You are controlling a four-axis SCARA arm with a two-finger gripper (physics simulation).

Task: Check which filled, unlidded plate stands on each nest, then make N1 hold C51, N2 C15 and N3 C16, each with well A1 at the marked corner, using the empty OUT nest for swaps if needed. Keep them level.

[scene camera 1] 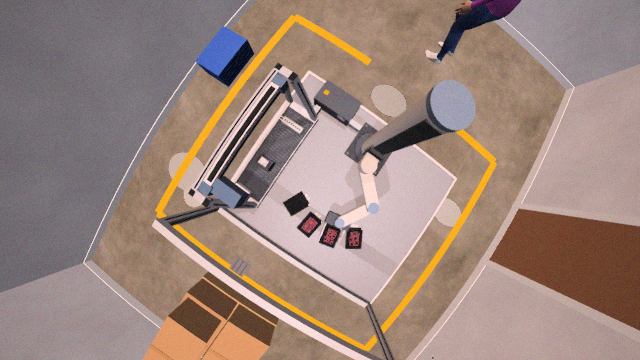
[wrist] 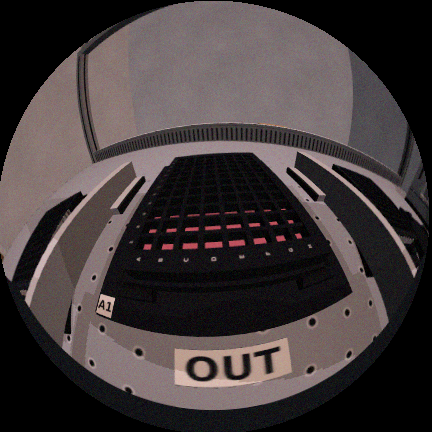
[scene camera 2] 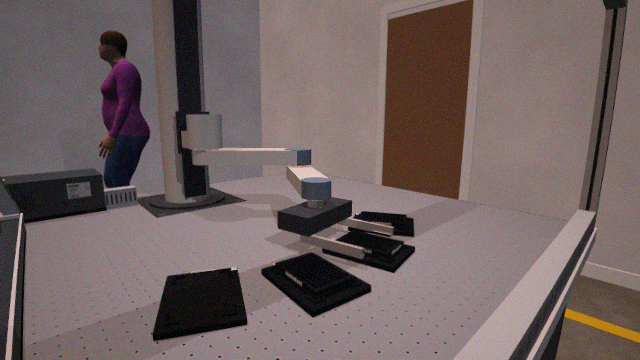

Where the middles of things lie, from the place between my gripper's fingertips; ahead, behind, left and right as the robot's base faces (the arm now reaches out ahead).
Right now my hand is 20 mm past the OUT nest (scene camera 2: 403,255) and 20 mm above it. The rest, counted from my hand: nest N3 (scene camera 2: 198,301): 350 mm to the right, 80 mm behind, 20 mm below; then nest N2 (scene camera 2: 295,294): 180 mm to the right, 20 mm below, 10 mm behind; then OUT label (wrist: 233,366): 120 mm behind, 30 mm to the right, 30 mm below.
